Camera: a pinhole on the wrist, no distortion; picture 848 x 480 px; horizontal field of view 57.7 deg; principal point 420.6 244.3 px. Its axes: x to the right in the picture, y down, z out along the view. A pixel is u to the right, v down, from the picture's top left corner.
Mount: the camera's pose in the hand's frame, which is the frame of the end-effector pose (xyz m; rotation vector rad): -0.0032 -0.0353 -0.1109 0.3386 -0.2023 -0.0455
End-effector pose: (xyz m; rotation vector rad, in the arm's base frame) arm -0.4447 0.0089 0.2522 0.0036 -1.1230 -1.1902
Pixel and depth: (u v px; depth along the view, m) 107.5 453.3 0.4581
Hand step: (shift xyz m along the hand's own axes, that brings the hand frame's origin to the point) -0.2780 -0.0525 0.3183
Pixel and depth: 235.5 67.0 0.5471
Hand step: -0.2453 -0.3217 0.3271
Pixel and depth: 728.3 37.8 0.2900
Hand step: 0.0501 -0.2120 0.1528
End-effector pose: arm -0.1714 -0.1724 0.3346 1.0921 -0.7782 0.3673
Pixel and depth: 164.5 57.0 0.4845
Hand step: -0.2614 -0.2914 0.2664
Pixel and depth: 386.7 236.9 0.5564
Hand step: -0.1411 -0.2194 0.3964
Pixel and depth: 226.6 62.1 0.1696
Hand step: -0.0802 -0.1250 0.0242
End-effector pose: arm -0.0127 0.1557 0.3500 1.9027 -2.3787 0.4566
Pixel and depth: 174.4 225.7 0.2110
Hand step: -0.1125 -0.1035 0.0694
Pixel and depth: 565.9 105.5 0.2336
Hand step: -0.0083 -0.1544 0.0990
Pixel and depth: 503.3 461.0 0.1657
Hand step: -0.0192 -0.0466 0.0610
